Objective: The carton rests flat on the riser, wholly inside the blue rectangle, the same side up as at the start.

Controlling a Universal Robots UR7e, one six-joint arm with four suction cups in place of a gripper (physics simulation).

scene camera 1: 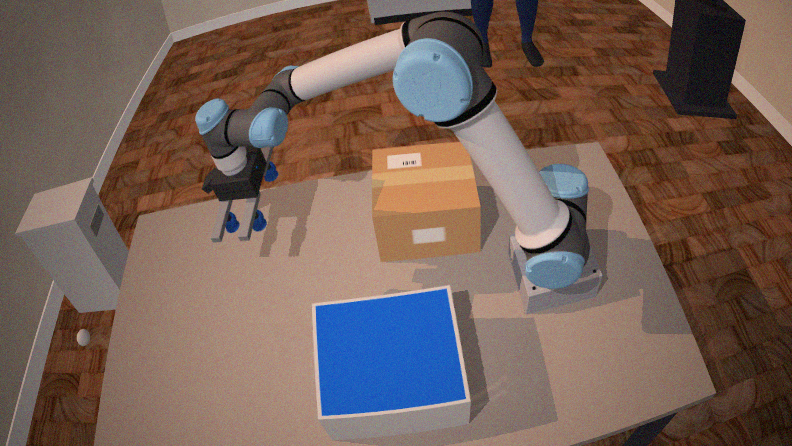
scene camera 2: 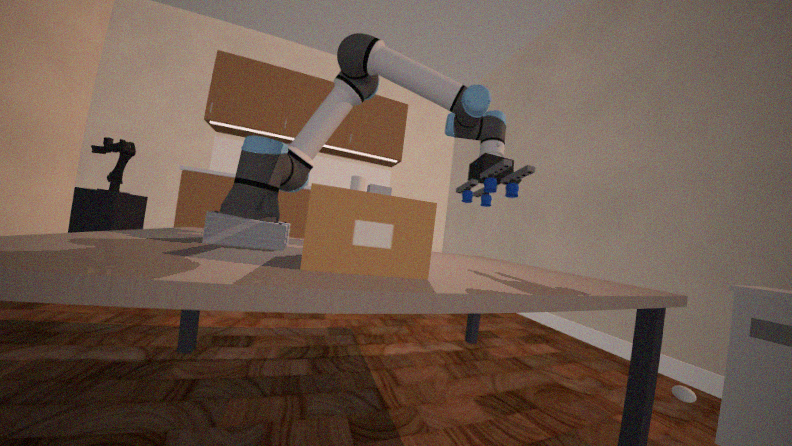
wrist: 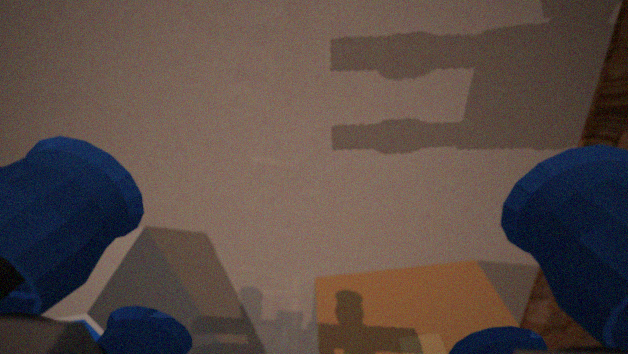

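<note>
The brown carton [scene camera 1: 397, 235] [scene camera 2: 332, 232] [wrist: 400, 290] stands flat on the table, with a tape strip and barcode label on top and a white label on a side. The white riser [scene camera 1: 396, 423] [wrist: 135, 280] stands apart from it, at the front of the table in scene camera 1. The blue rectangle [scene camera 1: 390, 354] covers most of the riser's top and bears nothing. The riser does not show in scene camera 2. My gripper [scene camera 1: 249, 196] [scene camera 2: 489, 192] is open, its blue cups pointing down. It hangs in the air, beside the carton and higher than its top, touching nothing.
The arm's base [scene camera 1: 559, 296] [scene camera 2: 243, 229] is bolted to the table [scene camera 1: 210, 332] [scene camera 2: 554, 293] near the carton. A grey cabinet [scene camera 1: 72, 243] [scene camera 2: 756, 376] stands on the floor beyond the table edge. A dark pedestal [scene camera 1: 703, 60] [scene camera 2: 108, 210] stands farther off.
</note>
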